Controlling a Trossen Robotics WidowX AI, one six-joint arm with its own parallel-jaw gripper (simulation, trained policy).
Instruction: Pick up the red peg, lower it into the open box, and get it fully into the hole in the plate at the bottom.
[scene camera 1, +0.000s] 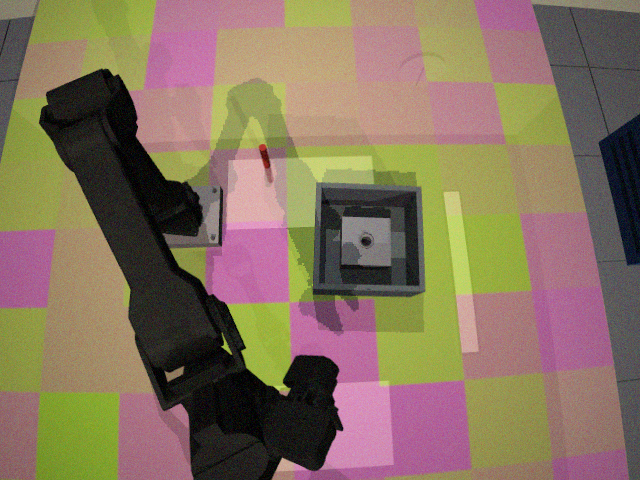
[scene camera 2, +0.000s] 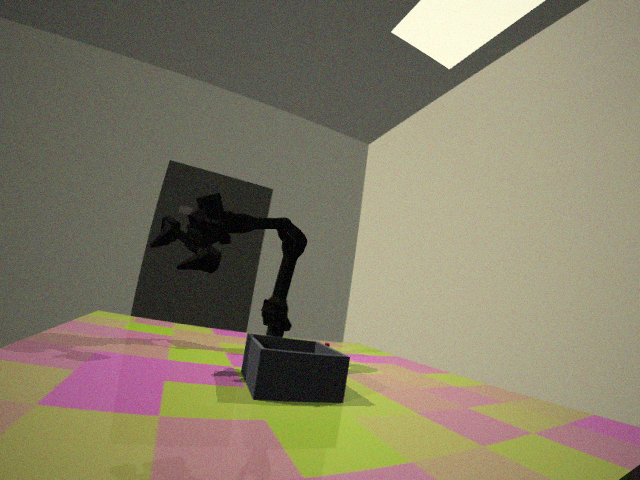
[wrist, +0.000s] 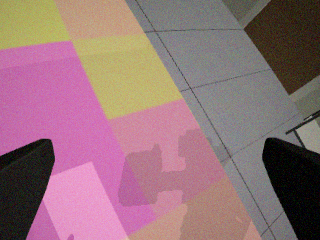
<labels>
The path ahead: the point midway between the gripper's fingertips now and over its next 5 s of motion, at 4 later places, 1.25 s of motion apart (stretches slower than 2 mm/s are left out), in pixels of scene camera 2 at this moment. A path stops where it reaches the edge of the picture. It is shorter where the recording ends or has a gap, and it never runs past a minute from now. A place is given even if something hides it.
My gripper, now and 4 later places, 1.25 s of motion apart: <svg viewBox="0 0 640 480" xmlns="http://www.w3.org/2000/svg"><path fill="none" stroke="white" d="M163 256L301 310L327 350L328 351L312 334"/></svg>
</labels>
